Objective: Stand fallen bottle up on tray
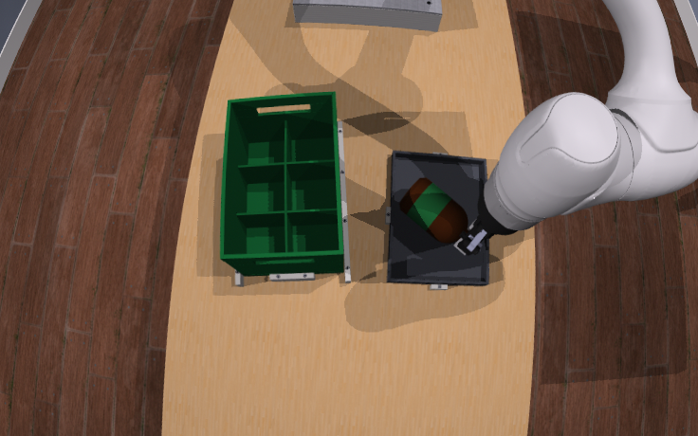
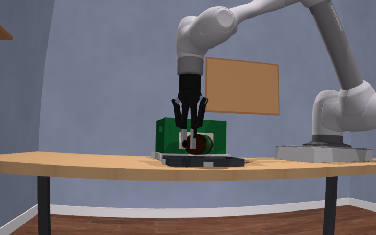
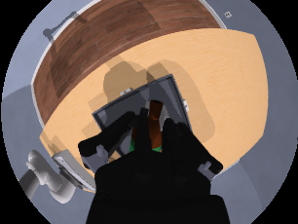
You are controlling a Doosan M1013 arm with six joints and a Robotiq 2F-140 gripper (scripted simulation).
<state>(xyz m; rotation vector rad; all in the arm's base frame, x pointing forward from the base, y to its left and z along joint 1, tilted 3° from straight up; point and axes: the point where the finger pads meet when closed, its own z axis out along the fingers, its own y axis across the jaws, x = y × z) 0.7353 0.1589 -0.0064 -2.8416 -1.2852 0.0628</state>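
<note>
My gripper is now 40 mm past the brown bottle, 40 mm to the left of it and 20 mm above it. Also, from my hand: dark tray (60 mm behind, 40 mm to the right, 80 mm below); then green crate (90 mm behind, 320 mm to the right).
</note>
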